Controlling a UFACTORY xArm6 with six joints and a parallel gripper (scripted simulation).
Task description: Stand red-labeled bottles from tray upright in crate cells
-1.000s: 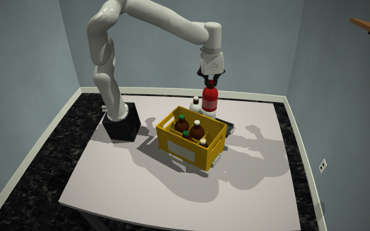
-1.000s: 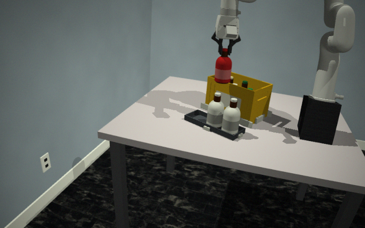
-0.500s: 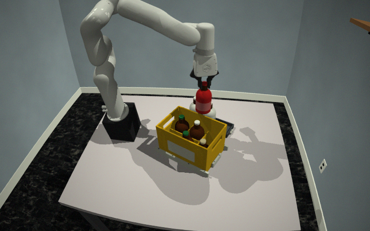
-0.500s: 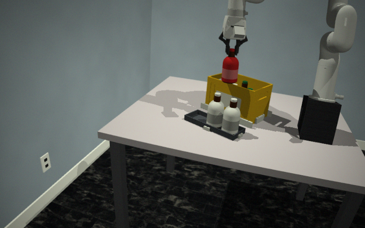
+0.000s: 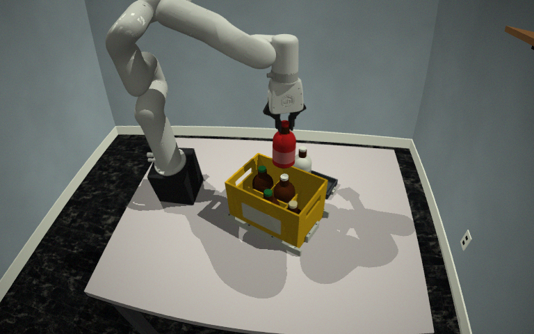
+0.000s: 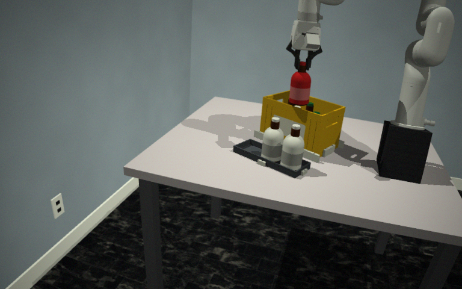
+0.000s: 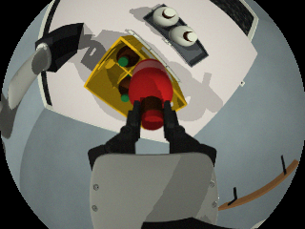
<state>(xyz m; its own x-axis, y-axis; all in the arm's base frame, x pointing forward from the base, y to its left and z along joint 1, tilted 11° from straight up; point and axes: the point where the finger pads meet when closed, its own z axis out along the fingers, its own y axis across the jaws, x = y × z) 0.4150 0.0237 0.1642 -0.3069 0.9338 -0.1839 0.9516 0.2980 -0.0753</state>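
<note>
Right now the red-labeled bottle is 7 cm below my hand. Round my hand: crate (2 cm behind, 8 cm to the right, 25 cm below).
</note>
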